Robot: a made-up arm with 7 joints.
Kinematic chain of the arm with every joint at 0, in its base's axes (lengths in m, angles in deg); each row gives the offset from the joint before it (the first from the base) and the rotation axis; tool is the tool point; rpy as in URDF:
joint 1: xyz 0 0 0.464 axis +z
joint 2: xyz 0 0 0 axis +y
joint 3: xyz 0 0 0.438 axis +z
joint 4: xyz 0.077 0 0 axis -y
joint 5: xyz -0.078 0 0.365 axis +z
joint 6: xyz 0 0 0 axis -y
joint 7: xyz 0.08 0 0 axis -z
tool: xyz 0 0 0 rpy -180 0 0
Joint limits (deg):
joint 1: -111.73..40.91
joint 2: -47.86..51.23
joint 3: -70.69..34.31
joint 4: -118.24..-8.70
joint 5: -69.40..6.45
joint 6: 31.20..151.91
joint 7: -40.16..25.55
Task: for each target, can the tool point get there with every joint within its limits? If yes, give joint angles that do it. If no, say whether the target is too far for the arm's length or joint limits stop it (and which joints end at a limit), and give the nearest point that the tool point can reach.
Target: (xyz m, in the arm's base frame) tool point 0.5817 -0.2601 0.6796
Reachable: yes | joints -4.79 21.39 -26.72 -104.84 -55.71 115.39 -5.85
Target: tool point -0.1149 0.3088 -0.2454
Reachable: no: joint limits stop it (at a limit: joint 1, joint 2, joint 4) | nearest point 0.2152 0.4581 0.3020 | short by 0.656 m
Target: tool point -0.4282 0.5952 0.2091
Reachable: no: joint limits stop it (at a limit: joint 1, joint 2, joint 3, joint 4, joint 5, joint 6) | nearest point -0.3658 0.3135 0.7288 | short by 0.594 m
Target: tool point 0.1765 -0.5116 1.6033
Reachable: no: too far | nearest point 0.1257 -0.3642 1.2751 | short by 0.363 m
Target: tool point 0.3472 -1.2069 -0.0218
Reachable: no: too far | nearest point 0.2052 -0.7133 0.3933 | short by 0.660 m
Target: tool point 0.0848 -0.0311 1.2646
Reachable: yes | joints -76.19 -32.26 7.20 -73.38 -54.08 103.81 -6.25
